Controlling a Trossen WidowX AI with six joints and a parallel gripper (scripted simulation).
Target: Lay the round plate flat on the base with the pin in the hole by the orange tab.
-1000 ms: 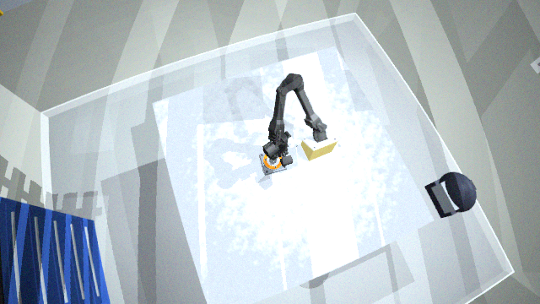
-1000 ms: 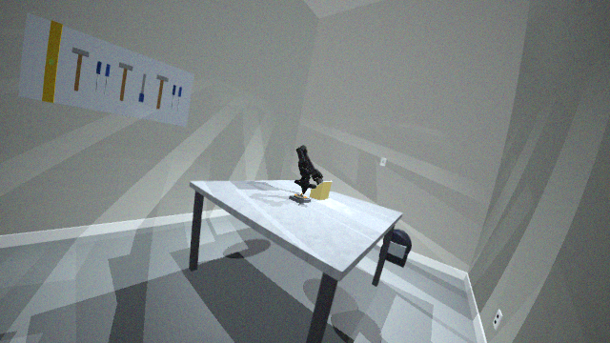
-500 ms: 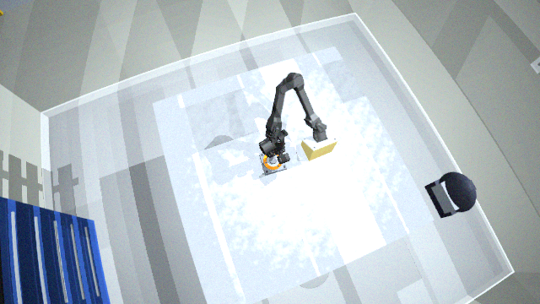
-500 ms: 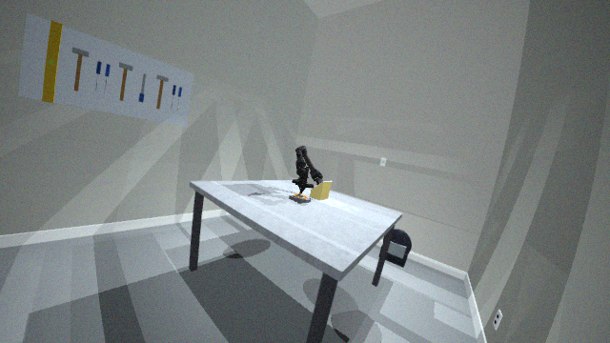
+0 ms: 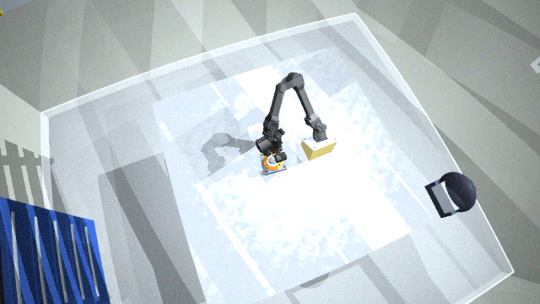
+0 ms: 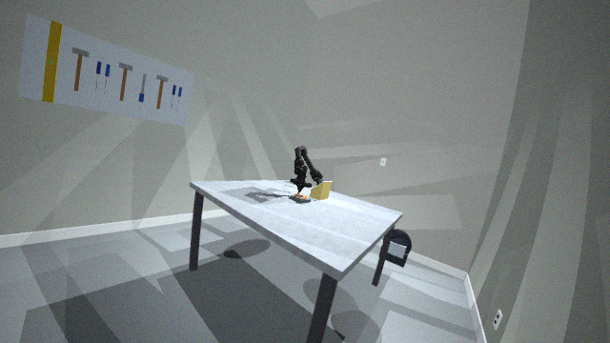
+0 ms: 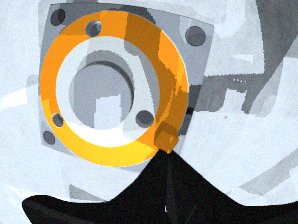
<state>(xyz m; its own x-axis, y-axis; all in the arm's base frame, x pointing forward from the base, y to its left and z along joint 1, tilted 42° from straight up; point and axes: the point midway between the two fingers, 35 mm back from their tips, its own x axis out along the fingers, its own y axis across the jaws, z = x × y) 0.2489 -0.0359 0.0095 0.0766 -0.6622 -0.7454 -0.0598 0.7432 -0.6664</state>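
My gripper tip is 3 cm short of the grey base, 5 cm to the right of it and 2 cm above it.
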